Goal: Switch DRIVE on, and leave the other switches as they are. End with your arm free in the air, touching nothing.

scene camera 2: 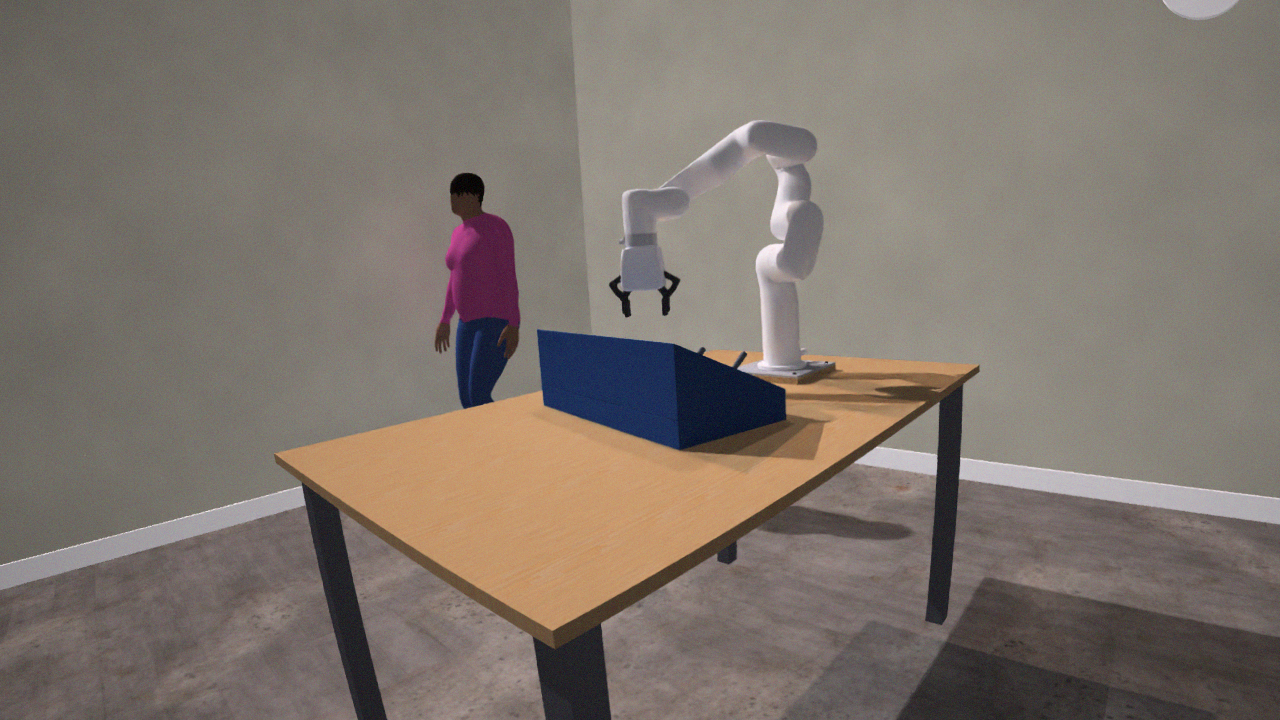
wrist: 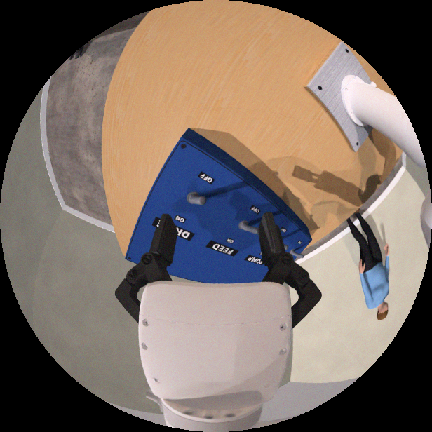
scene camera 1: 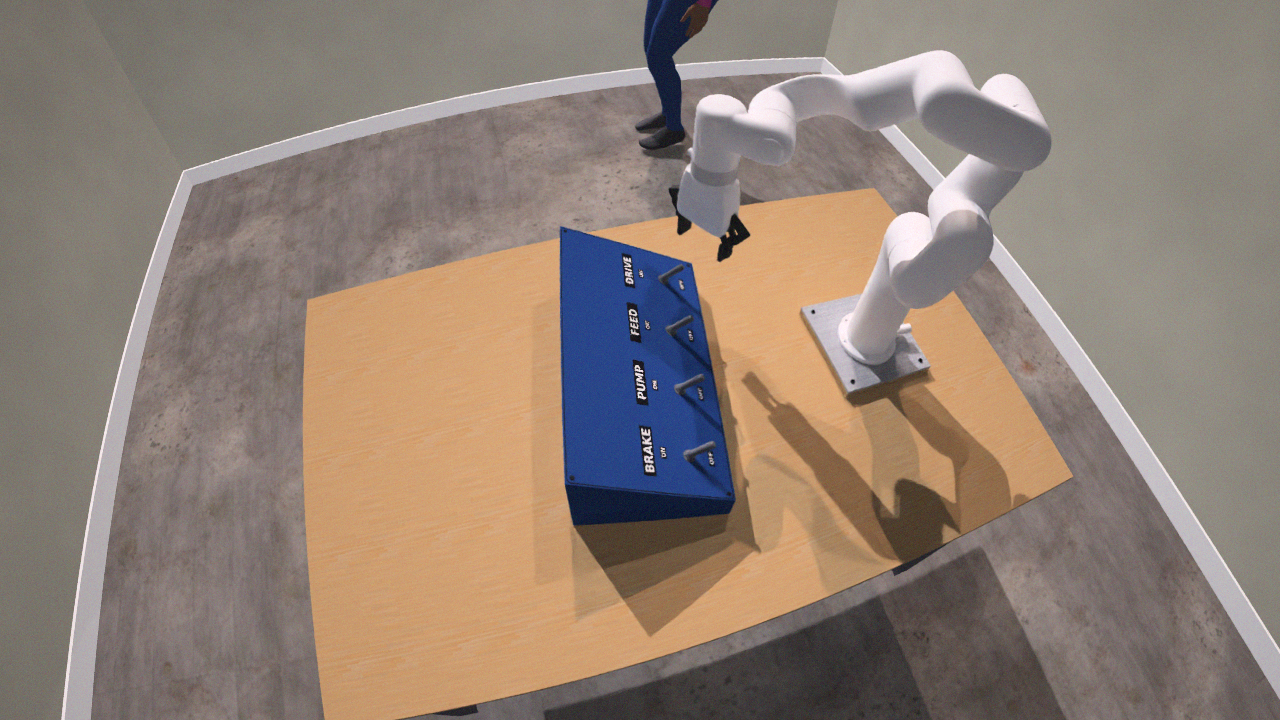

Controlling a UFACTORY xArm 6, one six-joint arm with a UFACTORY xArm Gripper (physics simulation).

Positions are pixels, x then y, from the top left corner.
gripper: scene camera 2; wrist 216, 221; scene camera 1
same spot on gripper: (scene camera 1: 725, 249) = (scene camera 2: 666, 302)
same spot on blue sloped switch panel: (wrist: 211, 246) = (scene camera 1: 630, 308)
